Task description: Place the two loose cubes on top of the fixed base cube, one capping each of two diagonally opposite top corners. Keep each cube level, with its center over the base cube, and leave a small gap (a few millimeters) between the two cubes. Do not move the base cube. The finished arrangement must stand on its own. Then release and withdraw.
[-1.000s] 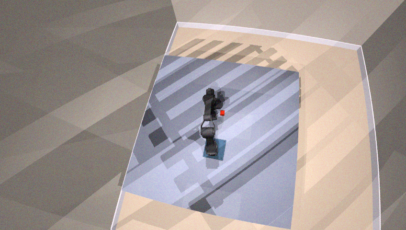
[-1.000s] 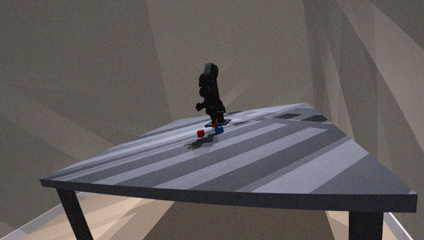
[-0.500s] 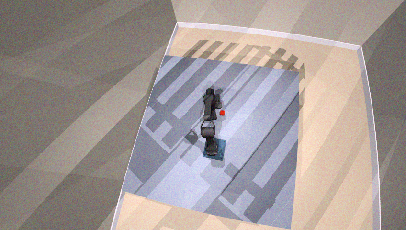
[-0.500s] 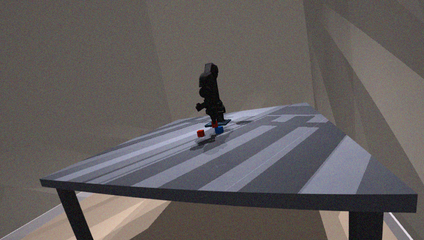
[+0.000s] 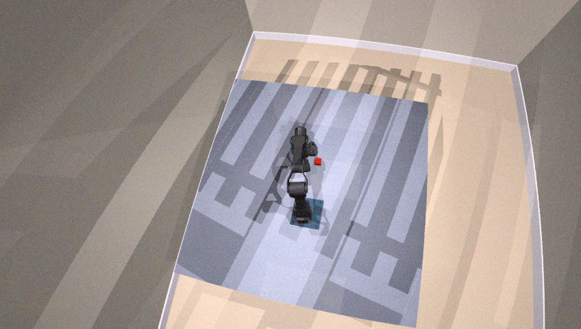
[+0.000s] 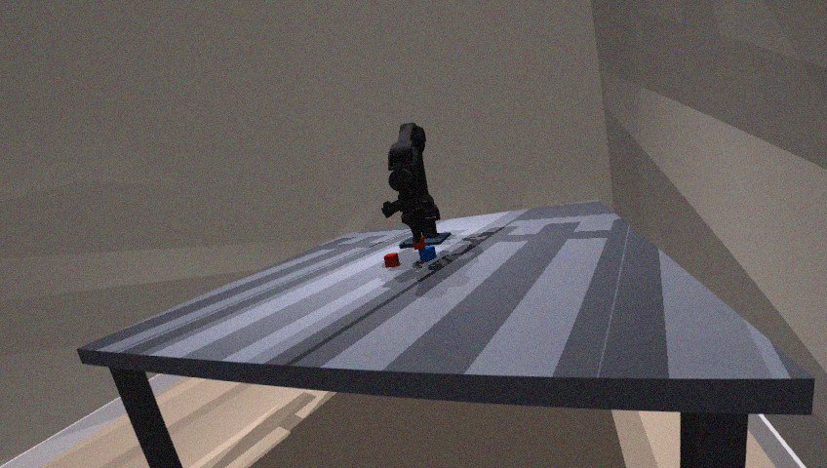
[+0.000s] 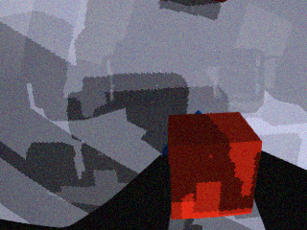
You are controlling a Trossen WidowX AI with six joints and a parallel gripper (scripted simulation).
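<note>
Now: the blue cube 10 mm behind my gripper tip, 20 mm to the left of it and 40 mm below it.
</note>
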